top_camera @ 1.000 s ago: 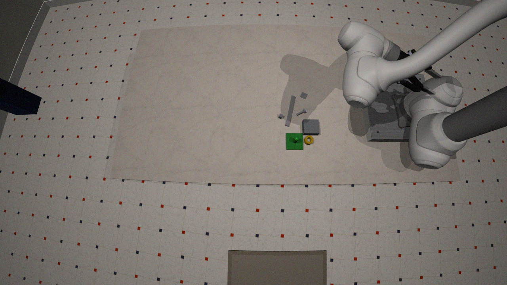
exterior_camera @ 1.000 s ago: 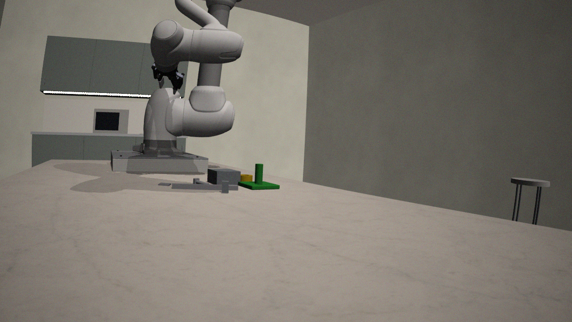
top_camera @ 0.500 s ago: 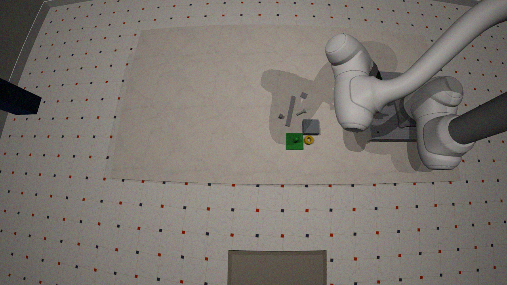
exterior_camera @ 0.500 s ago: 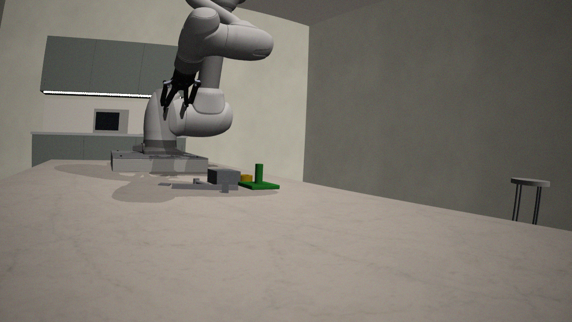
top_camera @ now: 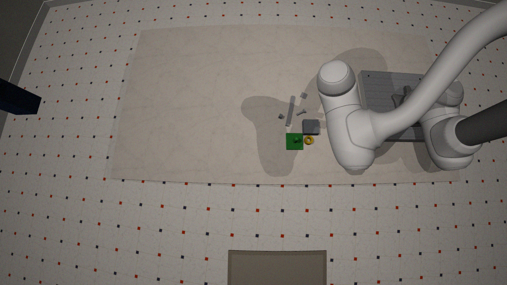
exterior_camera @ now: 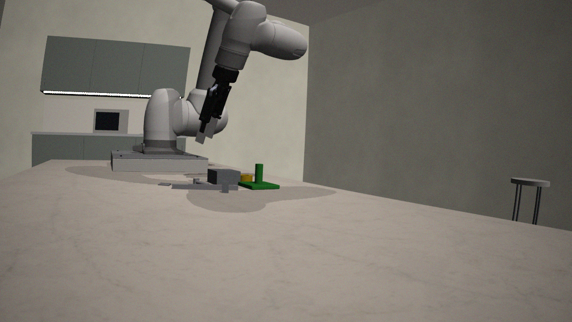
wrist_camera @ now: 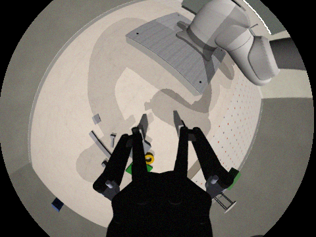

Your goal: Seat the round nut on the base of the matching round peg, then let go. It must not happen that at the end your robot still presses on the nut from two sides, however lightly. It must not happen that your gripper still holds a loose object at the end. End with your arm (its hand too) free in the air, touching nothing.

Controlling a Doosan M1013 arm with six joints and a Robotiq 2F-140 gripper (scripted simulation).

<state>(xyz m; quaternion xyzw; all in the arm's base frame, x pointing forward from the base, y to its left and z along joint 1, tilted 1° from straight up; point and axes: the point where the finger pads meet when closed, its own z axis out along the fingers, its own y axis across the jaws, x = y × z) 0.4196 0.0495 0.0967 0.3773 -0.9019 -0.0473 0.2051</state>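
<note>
Right now my hand is 11 cm short of the grey block, 1 cm to the right of it and 13 cm above it. Round my hand: small bolt (14 cm ahead, 7 cm to the right, 14 cm below); long grey bar (20 cm ahead, 8 cm to the right, 14 cm below).
</note>
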